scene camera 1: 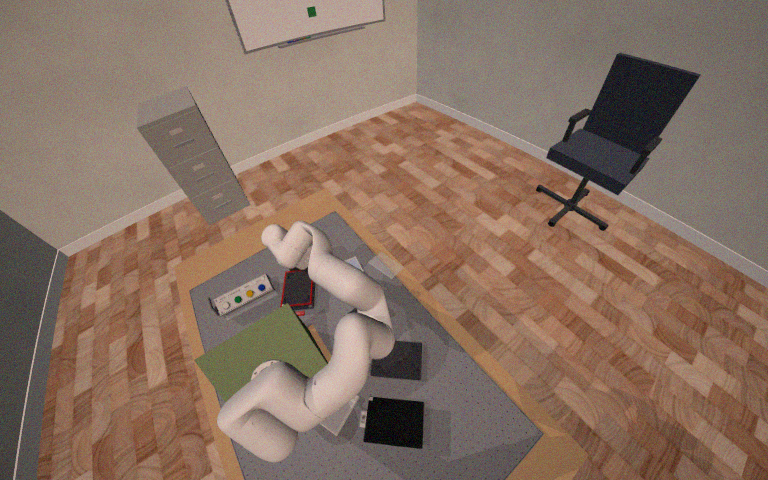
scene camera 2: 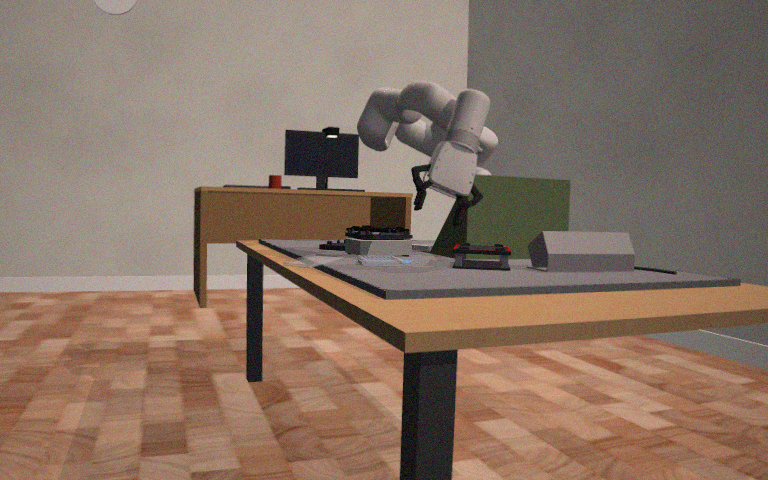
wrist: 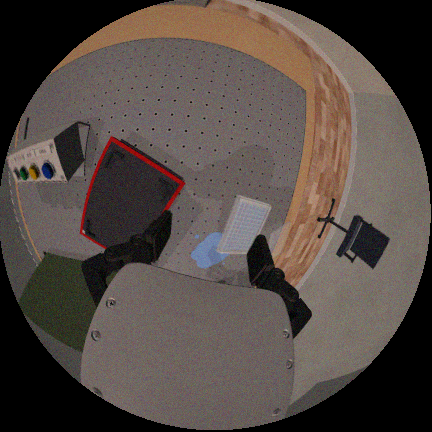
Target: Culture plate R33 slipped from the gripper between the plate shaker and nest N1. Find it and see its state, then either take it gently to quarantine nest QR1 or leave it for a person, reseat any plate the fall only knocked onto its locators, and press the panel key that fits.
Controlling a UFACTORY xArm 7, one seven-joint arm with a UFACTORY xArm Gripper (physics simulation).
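Places are measured from the arm's base along level axes (x up, y ahead, z left), in centimetres.
Pixels of known places: gripper, fingertip midpoint: [scene camera 2: 436, 217] [wrist: 212, 234]; arm's base at its link origin: [scene camera 2: 496, 224] [wrist: 85, 312].
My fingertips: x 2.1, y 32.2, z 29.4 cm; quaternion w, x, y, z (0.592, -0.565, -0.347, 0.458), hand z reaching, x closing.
Note:
Ahead of a thing's pixels: the offset from my fingertips to its top centre. "pt": to the spot under its first point.
The white gridded culture plate @[dx -9.0, dy +10.6, dz -5.4 cm] [scene camera 1: 353, 262] [scene camera 2: 376, 259] [wrist: 245, 225] lies low on the perforated mat, with its wells showing and no lid on it. A blue spill [scene camera 2: 405, 260] [wrist: 209, 251] spreads from one end of it. A clear flat piece @[dx -8.5, dy +23.9, dz -11.4 cm] [scene camera 1: 386, 266] [scene camera 2: 299, 263], possibly the lid, lies near the mat's edge. The red-rimmed nest @[dx -5.9, dy -11.6, dz -0.5 cm] [scene camera 1: 297, 287] [scene camera 2: 481, 249] [wrist: 131, 195] looks vacant. My gripper [scene camera 2: 438, 216] [wrist: 212, 234] is open and empty, above the area between nest and plate; the arm hides it in scene camera 1. The panel @[dx -2.1, dy -31.0, dz +9.2 cm] [scene camera 1: 242, 294] [scene camera 2: 586, 251] [wrist: 37, 165] has white, green, yellow and blue keys.
A green board [scene camera 1: 260, 345] [scene camera 2: 518, 215] [wrist: 60, 295] stands beside the arm's base. A grey unit with a black top @[pt dx -7.4, dy +4.9, dz -22.5 cm] [scene camera 2: 378, 244] stands behind the plate in scene camera 2. Two dark square tops @[pt dx -9.1, dy +5.6, dz -47.1 cm] [scene camera 1: 404, 360] @[pt dx -5.0, dy -8.2, dz -60.2 cm] [scene camera 1: 394, 422] show right of the arm in scene camera 1.

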